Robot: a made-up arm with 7 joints. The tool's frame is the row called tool.
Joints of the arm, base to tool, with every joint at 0 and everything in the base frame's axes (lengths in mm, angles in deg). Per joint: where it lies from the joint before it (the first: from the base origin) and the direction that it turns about. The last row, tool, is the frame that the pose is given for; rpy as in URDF.
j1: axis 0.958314 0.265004 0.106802 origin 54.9 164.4 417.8
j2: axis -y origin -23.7 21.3 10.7
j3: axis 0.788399 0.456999 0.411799 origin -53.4 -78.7 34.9
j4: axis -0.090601 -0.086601 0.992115 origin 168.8 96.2 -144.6
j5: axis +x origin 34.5 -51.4 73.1
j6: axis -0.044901 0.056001 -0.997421 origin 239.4 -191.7 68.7
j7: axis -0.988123 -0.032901 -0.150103 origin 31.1 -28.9 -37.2
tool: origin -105.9 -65.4 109.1 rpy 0 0 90
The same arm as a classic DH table. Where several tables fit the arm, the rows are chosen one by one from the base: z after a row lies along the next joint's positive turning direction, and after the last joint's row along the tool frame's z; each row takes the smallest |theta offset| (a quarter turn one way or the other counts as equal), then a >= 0, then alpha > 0; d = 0 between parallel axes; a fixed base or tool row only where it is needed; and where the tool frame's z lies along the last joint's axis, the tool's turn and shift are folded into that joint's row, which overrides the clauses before.
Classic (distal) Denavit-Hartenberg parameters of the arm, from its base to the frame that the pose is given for. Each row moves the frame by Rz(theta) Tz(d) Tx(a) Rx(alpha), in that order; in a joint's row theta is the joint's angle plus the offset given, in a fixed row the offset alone. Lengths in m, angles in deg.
base (fixed): a -0.1438, alpha -83.87, d 0.4074, theta0 -74.54
j1: a -0.0133, alpha 105.37, d 0.0741, theta0 88.31
j2: a -0.0557, alpha -117.19, d 0.0352, theta0 21.22
j3: a 0.0080, alpha 72.69, d 0.1484, theta0 -74.80
j4: a 0.0448, alpha -95.20, d -0.1441, theta0 -30.96
j5: a 0.1875, alpha -92.57, d 0.2774, theta0 -1.78
j6: a 0.0323, alpha -78.92, d -0.0392, theta0 -2.41
j7: a 0.0618, alpha -98.63, d 0.0773, theta0 3.36
tool (fixed): a 0.0000, alpha 0.00, d 0.1255, theta0 178.09

